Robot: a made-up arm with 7 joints.
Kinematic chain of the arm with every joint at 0, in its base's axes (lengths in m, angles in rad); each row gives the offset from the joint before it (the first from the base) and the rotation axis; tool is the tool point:
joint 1: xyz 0 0 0 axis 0 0.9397 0.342
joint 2: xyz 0 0 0 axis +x
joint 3: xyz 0 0 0 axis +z
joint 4: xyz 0.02 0 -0.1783 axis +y
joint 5: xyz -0.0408 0 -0.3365 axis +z
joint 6: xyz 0 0 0 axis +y
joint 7: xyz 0 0 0 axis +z
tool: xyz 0 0 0
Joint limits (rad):
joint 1: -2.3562..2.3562
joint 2: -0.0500..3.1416
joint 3: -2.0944..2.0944
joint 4: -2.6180..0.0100
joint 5: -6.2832..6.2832
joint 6: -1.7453..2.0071
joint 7: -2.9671..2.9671
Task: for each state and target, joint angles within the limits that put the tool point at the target. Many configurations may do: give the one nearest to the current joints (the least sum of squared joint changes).
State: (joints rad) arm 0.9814 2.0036 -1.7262 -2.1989 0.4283 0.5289 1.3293
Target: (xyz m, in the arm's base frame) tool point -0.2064 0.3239 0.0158
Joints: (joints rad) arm 0.9743 2.4819 -1.6734 -1.7976 0.4283 0.5289 1.3293
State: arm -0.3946 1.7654 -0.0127 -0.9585 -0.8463 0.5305 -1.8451
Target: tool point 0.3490 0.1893 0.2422
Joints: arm -1.0525 1.3633 -0.1614 -1.1979 -0.8463 0.5305 -1.8451
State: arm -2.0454 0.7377 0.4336 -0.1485 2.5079 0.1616 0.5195
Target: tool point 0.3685 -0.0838 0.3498
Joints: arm -2.0845 0.3426 0.3266 -0.4744 2.5079 0.1616 0.5195
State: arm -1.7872 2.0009 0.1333 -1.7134 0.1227 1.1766 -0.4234
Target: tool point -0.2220 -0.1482 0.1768
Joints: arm -1.8206 2.4835 0.5932 -2.1784 0.1227 1.1766 -0.4234
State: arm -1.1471 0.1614 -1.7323 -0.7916 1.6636 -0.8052 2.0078
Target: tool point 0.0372 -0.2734 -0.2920
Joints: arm -1.0652 0.1742 -1.9722 -1.6853 1.6636 -0.8052 2.0078
